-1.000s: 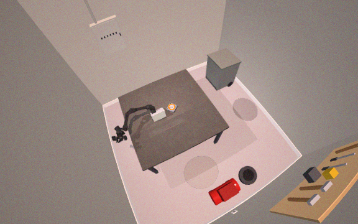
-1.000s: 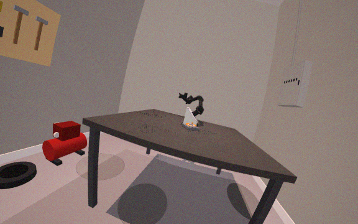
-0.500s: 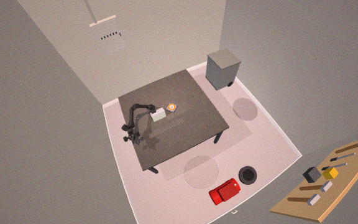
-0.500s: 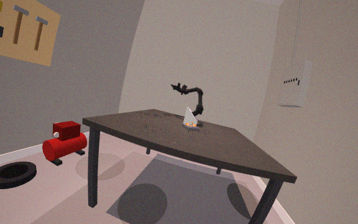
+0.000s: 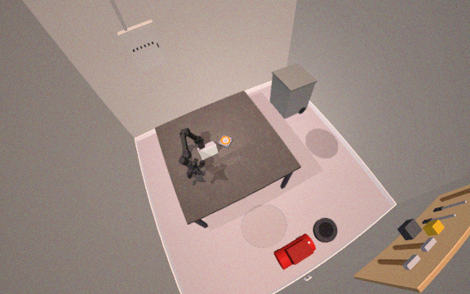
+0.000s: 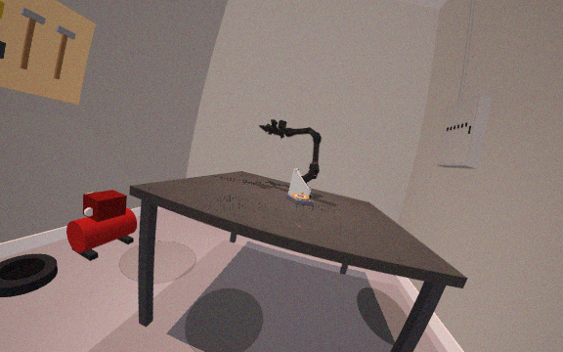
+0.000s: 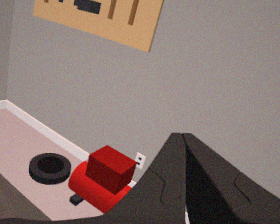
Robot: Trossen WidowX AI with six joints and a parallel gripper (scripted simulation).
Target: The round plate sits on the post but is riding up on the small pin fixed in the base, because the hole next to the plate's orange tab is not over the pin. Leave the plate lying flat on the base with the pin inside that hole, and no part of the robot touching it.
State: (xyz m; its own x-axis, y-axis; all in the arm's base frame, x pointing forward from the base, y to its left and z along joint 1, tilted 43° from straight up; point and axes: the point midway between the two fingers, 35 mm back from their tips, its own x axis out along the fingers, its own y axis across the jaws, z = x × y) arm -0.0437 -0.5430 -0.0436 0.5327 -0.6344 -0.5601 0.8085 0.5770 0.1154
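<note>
Right now my gripper tip is 49 cm to the right of the plate, 40 cm above it and 30 cm short of it. Also, from my gripper tip: grey square base 49 cm to the left, 42 cm below, 32 cm ahead.
</note>
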